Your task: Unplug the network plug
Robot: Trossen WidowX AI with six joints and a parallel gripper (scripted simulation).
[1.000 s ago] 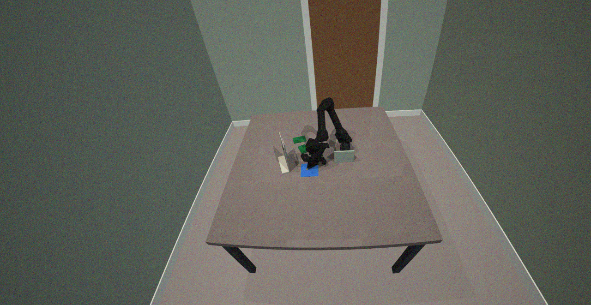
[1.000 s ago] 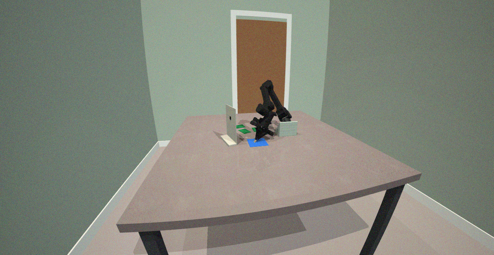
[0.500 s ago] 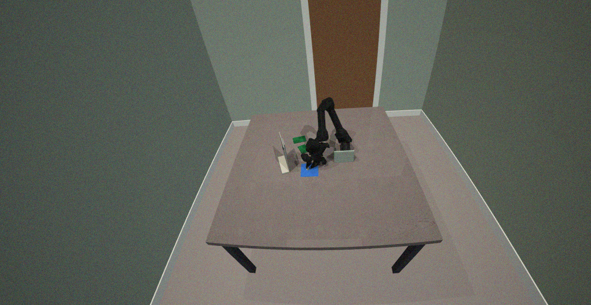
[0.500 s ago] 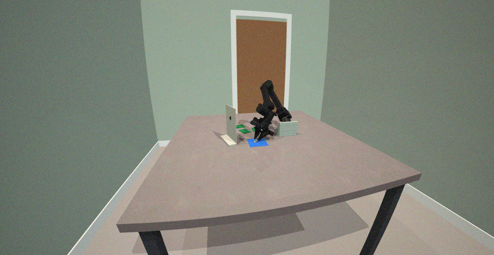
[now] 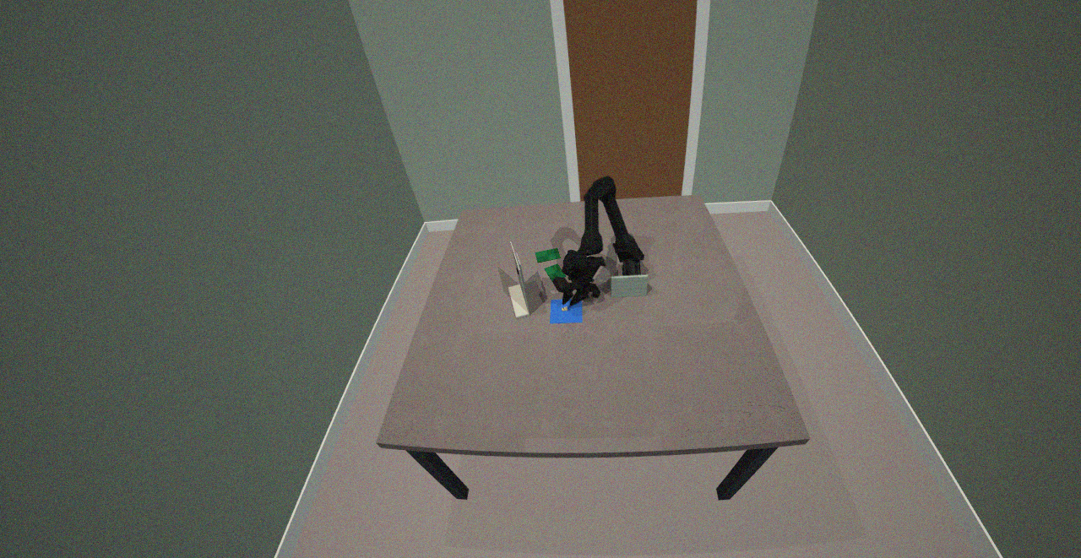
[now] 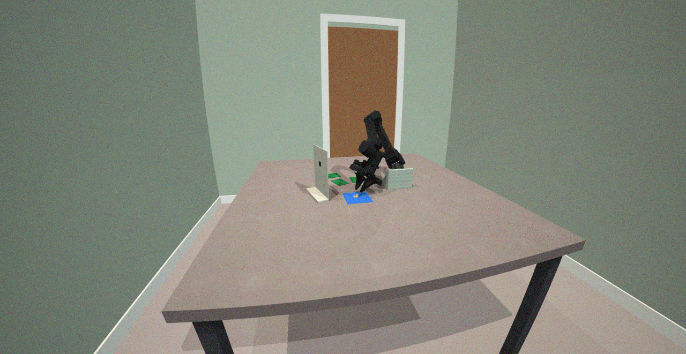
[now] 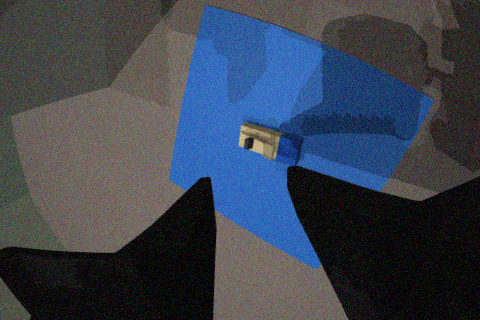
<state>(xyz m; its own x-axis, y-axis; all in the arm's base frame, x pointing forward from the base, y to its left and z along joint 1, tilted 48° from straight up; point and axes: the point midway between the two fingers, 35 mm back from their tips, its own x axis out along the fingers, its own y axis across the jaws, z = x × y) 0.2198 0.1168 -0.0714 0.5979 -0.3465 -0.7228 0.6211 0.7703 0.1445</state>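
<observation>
Right now the network plug is 10 mm ahead of my gripper tip and 30 mm below it. From my gripper tip the other things lie so: blue marked square (30 mm below); upright panel (180 mm ahead, 40 mm to the right, 70 mm above).
</observation>
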